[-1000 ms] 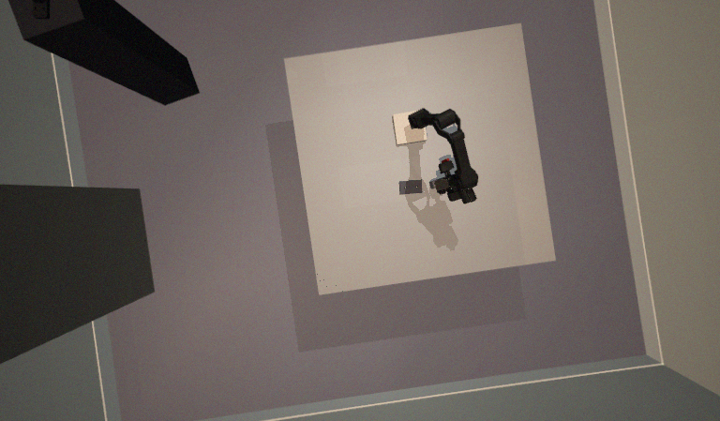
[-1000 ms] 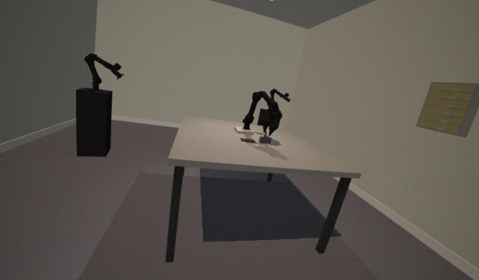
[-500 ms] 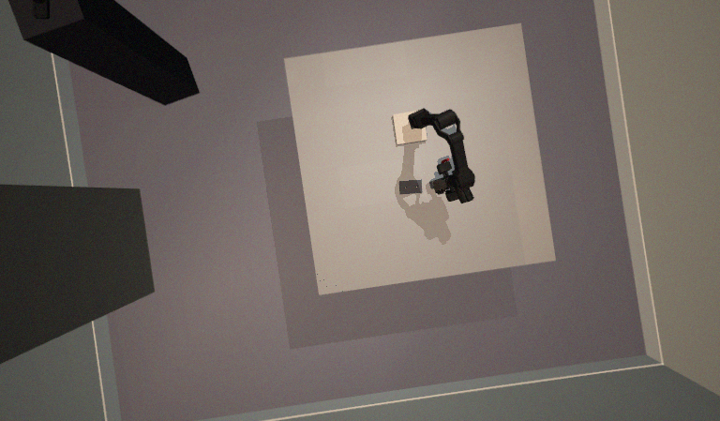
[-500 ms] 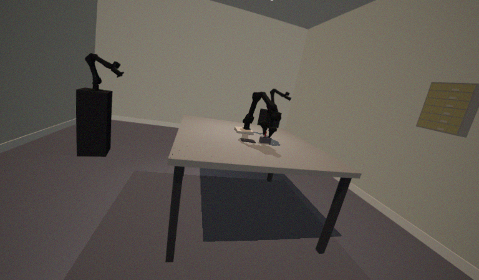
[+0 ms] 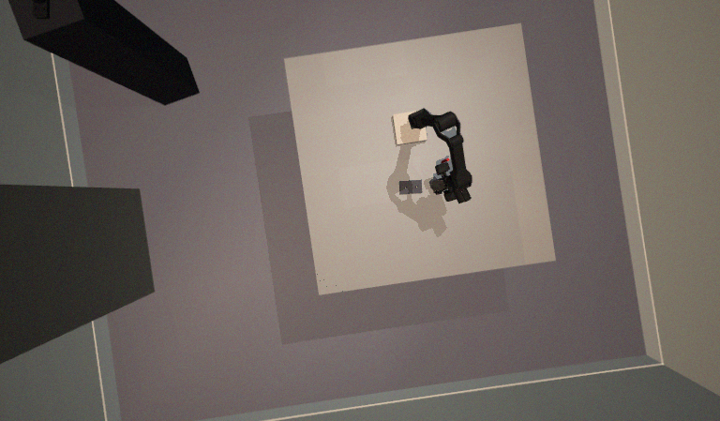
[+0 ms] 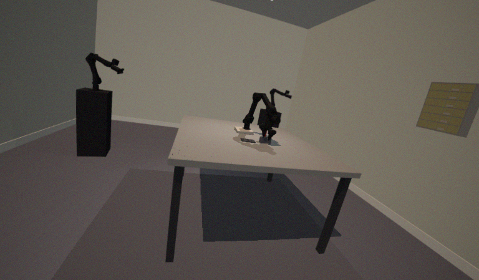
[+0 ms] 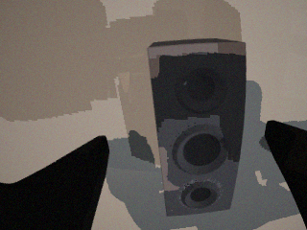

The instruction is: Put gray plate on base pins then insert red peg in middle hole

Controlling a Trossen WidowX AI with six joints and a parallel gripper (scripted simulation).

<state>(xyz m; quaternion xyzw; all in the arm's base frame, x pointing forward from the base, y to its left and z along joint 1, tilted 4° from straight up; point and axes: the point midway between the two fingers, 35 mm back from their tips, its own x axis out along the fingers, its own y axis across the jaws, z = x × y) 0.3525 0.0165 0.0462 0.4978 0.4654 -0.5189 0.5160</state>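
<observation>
My gripper tip is right at the gray plate. Round my gripper tip: red peg: 10 cm behind, 6 cm to the left; base: 3 cm behind, 15 cm to the right, 3 cm below.
</observation>
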